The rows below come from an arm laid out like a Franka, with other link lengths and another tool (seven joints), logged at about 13 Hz.
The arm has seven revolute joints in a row. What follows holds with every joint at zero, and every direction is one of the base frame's. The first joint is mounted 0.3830 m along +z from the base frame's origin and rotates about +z. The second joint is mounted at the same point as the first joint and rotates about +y. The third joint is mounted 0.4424 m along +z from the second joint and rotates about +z. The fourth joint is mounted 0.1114 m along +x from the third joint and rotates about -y. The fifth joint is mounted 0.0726 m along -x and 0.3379 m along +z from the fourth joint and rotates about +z. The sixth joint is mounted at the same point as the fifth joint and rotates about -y. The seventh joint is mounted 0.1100 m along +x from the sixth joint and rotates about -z. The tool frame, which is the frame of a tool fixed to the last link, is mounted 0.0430 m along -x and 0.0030 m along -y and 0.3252 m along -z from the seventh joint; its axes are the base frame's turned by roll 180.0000, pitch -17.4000 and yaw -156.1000 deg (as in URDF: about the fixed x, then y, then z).
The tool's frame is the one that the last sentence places.
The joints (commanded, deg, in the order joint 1, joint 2, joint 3, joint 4, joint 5, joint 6, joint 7), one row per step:
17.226, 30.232, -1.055, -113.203, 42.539, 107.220, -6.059
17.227, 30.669, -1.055, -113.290, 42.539, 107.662, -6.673
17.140, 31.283, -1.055, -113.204, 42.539, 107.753, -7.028
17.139, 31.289, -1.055, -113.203, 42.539, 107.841, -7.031
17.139, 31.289, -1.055, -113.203, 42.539, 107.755, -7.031
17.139, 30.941, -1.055, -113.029, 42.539, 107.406, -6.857
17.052, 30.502, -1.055, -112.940, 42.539, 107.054, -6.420
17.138, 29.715, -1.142, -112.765, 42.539, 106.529, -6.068
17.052, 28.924, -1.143, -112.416, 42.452, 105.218, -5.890
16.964, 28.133, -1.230, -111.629, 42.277, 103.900, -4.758
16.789, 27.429, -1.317, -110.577, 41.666, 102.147, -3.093
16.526, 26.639, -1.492, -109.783, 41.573, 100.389, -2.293
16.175, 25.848, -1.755, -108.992, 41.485, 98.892, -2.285
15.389, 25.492, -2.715, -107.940, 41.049, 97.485, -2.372
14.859, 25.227, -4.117, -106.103, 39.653, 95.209, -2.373
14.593, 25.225, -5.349, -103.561, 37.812, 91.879, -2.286
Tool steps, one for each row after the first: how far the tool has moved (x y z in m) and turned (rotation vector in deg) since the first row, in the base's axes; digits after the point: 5 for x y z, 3 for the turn. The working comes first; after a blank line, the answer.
Tool pose at each row, in the base's axes (x y z in m, rotation vector in deg; the steps are taken from these numbers as rounded here):
0.42506, 0.32180, 0.21952, 29.441, -124.110, -43.350
0.42527, 0.32059, 0.21394, 29.801, -124.177, -43.255
0.42512, 0.31933, 0.20845, 29.807, -123.899, -43.232
0.42556, 0.31926, 0.20814, 29.793, -123.987, -43.210
0.42513, 0.31931, 0.20839, 29.806, -123.898, -43.231
0.42583, 0.32035, 0.21302, 29.968, -123.945, -43.393
0.42656, 0.32077, 0.21831, 29.723, -124.018, -43.549
0.42746, 0.32229, 0.22724, 29.966, -124.243, -43.755
0.42600, 0.32340, 0.23888, 30.631, -123.810, -44.196
0.42820, 0.32486, 0.25206, 30.369, -123.737, -44.397
0.42970, 0.32442, 0.26586, 29.791, -123.379, -44.103
0.43060, 0.32366, 0.28028, 29.702, -122.996, -44.548
0.43334, 0.32080, 0.29359, 30.348, -123.012, -45.145
0.44295, 0.30777, 0.30194, 29.932, -123.624, -45.516
0.45244, 0.28983, 0.31186, 30.137, -124.113, -44.737
0.45762, 0.27346, 0.32405, 31.173, -123.688, -43.285

0.00021, -0.00121, -0.00558, 0.047, -0.190, 0.234
0.00006, -0.00247, -0.01107, 0.058, 0.057, 0.348
0.00050, -0.00254, -0.01138, 0.029, -0.015, 0.315
0.00007, -0.00249, -0.01113, 0.057, 0.059, 0.348
0.00077, -0.00145, -0.00650, 0.223, -0.052, 0.370
0.00150, -0.00103, -0.00121, 0.246, -0.033, 0.133
0.00240, 0.00049, 0.00772, 0.454, -0.336, 0.124
0.00094, 0.00160, 0.01936, 1.034, -0.222, 0.526
0.00314, 0.00306, 0.03254, 1.097, -0.069, 0.316
0.00464, 0.00262, 0.04634, 0.726, 0.484, 0.201
0.00554, 0.00186, 0.06076, 1.053, 0.836, 0.117
0.00828, -0.00100, 0.07407, 1.697, 0.544, 0.286
0.01789, -0.01403, 0.08242, 1.762, 0.133, -0.334
0.02738, -0.03197, 0.09234, 1.226, -0.335, -0.092
0.03256, -0.04834, 0.10453, 0.576, -0.274, 1.247

